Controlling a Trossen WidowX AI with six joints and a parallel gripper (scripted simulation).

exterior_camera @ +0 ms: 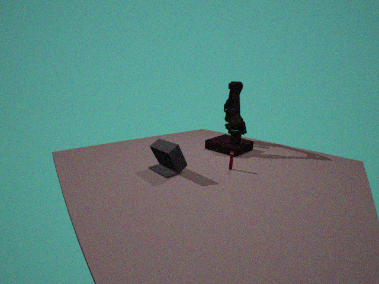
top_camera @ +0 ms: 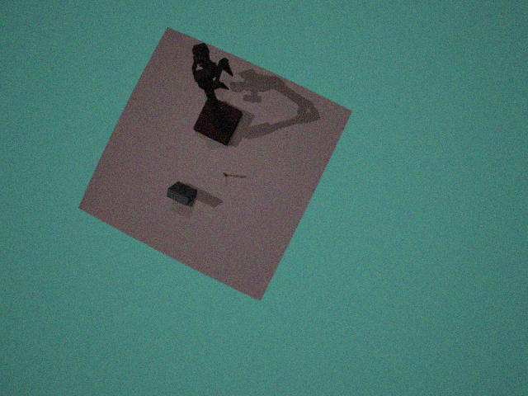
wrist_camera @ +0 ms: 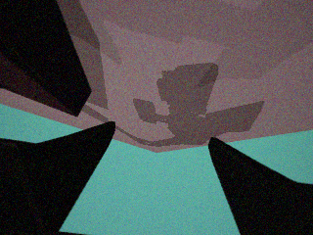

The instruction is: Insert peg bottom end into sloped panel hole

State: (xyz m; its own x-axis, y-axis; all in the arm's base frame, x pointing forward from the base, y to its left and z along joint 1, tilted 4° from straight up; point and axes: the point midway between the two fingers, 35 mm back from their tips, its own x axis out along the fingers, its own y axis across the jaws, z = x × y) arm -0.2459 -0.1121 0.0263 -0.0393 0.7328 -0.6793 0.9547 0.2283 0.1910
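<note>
Now: the red peg 49 cm ahead of my gripper tip, 23 cm to the left of it and 1 cm below it. The rest, counted from my gripper tip: sloped panel (70 cm ahead, 6 cm to the left, 1 cm below).
</note>
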